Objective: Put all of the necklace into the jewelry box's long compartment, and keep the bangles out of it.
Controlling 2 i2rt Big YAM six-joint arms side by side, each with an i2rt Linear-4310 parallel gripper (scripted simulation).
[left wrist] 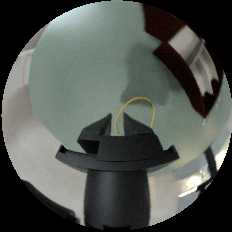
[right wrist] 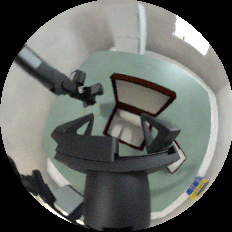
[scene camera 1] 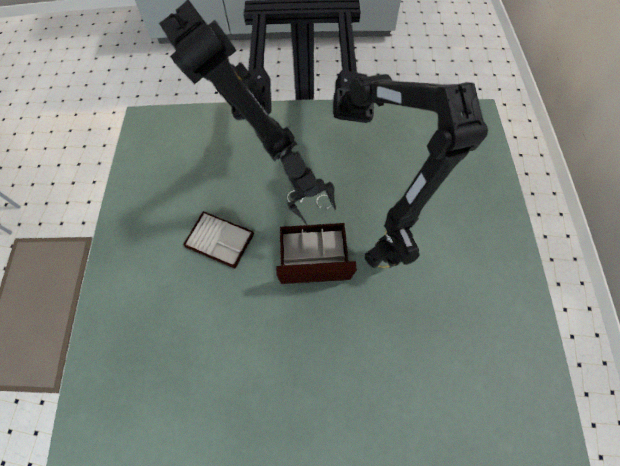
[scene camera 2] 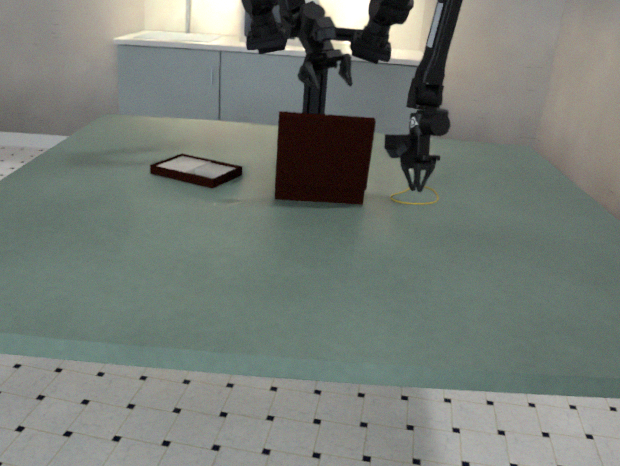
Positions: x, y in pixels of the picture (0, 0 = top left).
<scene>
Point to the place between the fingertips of my left gripper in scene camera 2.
416, 191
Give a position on a shallow tray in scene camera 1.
At 211, 236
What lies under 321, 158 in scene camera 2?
A jewelry box.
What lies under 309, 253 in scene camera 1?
A jewelry box.
</scene>
